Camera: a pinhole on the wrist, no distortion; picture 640 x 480 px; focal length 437.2 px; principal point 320.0 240.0 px. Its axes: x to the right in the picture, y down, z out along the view. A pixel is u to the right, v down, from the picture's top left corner.
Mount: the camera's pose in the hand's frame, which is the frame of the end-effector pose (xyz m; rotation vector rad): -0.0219 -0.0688 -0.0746 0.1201 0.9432 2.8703
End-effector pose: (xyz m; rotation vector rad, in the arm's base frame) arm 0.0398 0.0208 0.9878 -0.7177 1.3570 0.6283
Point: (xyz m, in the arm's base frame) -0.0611 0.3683 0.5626
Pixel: outside the picture
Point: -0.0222 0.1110 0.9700
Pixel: 312.0 51.4
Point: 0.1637 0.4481 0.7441
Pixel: 151.1 268.2
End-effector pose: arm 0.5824 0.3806 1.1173 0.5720 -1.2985 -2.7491
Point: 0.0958 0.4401 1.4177
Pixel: 94.9 235.3
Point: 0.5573 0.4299 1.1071
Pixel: 207.2 387.8
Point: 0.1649 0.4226 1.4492
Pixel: 146.4 215.3
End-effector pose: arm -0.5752 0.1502 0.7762 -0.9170 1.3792 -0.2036
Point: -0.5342 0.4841 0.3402
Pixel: 273.0 24.6
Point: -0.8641 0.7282 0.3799
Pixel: outside the picture
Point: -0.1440 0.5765 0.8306
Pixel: 489.2 449.8
